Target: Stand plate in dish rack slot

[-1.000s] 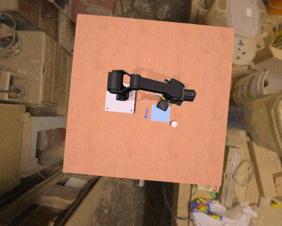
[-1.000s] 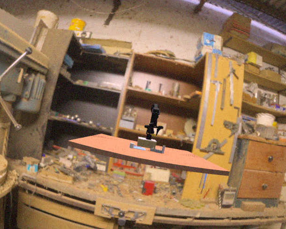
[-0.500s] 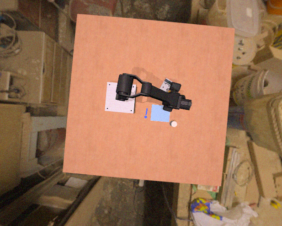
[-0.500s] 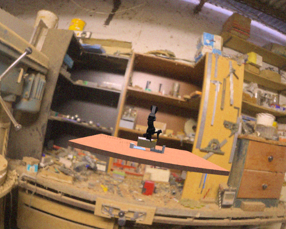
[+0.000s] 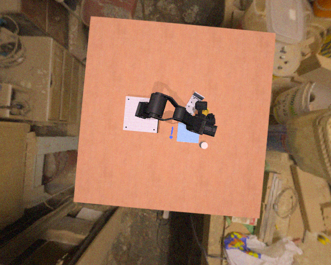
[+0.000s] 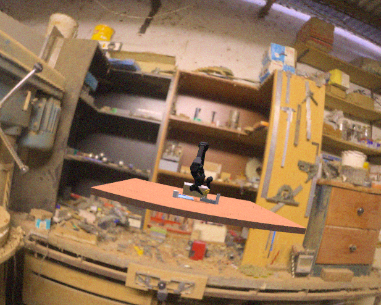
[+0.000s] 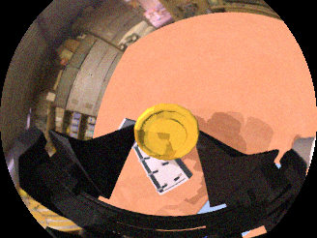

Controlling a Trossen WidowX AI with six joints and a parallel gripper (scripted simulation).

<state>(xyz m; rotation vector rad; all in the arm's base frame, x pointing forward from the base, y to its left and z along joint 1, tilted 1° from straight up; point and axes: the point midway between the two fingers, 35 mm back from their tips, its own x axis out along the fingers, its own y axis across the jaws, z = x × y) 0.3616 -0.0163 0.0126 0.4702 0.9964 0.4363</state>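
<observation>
Right now my gripper tip is 60 mm past the dish rack, 50 mm to the right of it and 50 mm above it. Also, from my gripper tip: yellow plate: right at my gripper tip; white cup: 220 mm to the right, 50 mm below; light blue mat: 140 mm to the right, 90 mm behind, 70 mm below.
</observation>
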